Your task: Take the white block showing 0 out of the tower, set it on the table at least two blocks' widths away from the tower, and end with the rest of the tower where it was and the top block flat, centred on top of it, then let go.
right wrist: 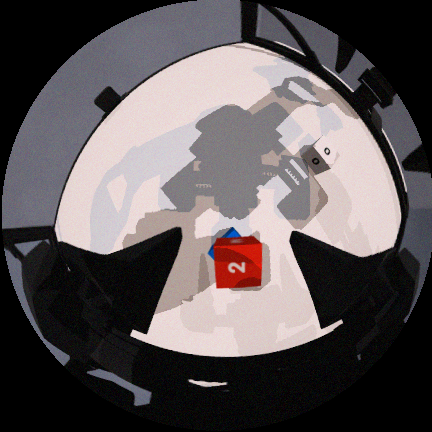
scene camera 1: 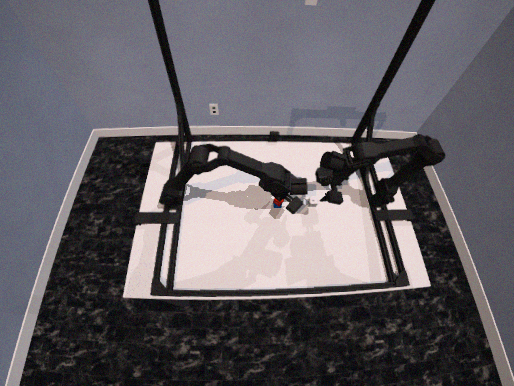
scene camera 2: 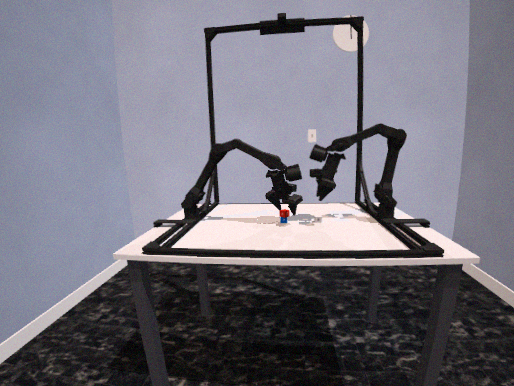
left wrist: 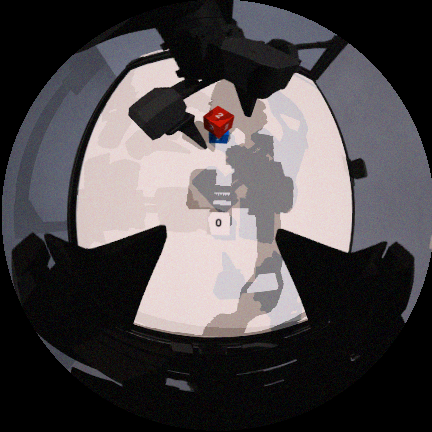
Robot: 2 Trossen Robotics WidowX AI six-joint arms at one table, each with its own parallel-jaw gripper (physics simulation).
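Where they show: left gripper, fingertip midpoint: [scene camera 1: 318, 191] [scene camera 2: 318, 198] [left wrist: 222, 232]; right gripper, fingertip midpoint: [right wrist: 237, 234] [scene camera 2: 287, 212] [left wrist: 227, 129]; left arm's base, origin of the base link: [right wrist: 358, 102] [scene camera 1: 377, 201] [scene camera 2: 385, 217] [left wrist: 212, 350]; right arm's base, origin of the base link: [scene camera 1: 173, 202] [scene camera 2: 191, 217].
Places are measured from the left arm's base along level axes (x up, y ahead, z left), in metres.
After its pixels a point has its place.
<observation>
The red block [scene camera 1: 278, 201] @(z 0.017, x 0.039, y 0.469 m) [scene camera 2: 284, 213] @(z 0.023, x 0.029, y 0.464 m) [left wrist: 218, 120] @(z 0.004, x 0.038, y 0.454 m) [right wrist: 238, 265] @(z 0.003, x 0.038, y 0.463 m) rests on the blue block [scene camera 1: 277, 205] @(z 0.015, x -0.001, y 0.468 m) [scene camera 2: 283, 220] @(z 0.019, x -0.006, y 0.469 m) [left wrist: 219, 137] @(z 0.000, x -0.003, y 0.452 m) [right wrist: 232, 233] @(z -0.011, x 0.010, y 0.454 m), turned about an eighth of a turn against it. It looks level; exact centring is hard to judge. The white block showing 0 [scene camera 1: 313, 200] @(z -0.002, x 0.010, y 0.310 m) [scene camera 2: 319, 220] @(z 0.014, x -0.008, y 0.305 m) [left wrist: 218, 223] @(z -0.002, x 0.010, y 0.310 m) [right wrist: 327, 151] @(z 0.000, x 0.010, y 0.311 m) sits apart on the table, to the tower's right in the scene views. My right gripper [scene camera 1: 286, 200] @(z -0.010, x 0.023, y 0.450 m) [right wrist: 237, 234] @(z -0.010, x 0.023, y 0.450 m) is open, its fingers on either side of the red block with gaps. My left gripper [scene camera 1: 322, 199] @(z -0.001, x 0.091, y 0.309 m) [scene camera 2: 320, 200] @(z -0.001, x 0.091, y 0.309 m) [left wrist: 222, 232] @(z -0.001, x 0.091, y 0.309 m) is open and empty, raised near the white block.
The white table [scene camera 1: 225, 260] @(z 0.244, x -0.019, y 0.684 m) [scene camera 2: 200, 240] @(z 0.239, x -0.019, y 0.789 m) carries a black frame; its front bar [scene camera 1: 280, 292] @(z 0.371, x -0.005, y 0.480 m) [scene camera 2: 290, 253] @(z 0.379, x -0.002, y 0.444 m) runs along the near edge. Black uprights [scene camera 1: 172, 75] @(z -0.342, x 0.378, y 0.881 m) [scene camera 2: 210, 90] @(z -0.347, x 0.668, y 0.883 m) stand at the back. The two grippers are close together. Arm shadows cross the table around the blocks.
</observation>
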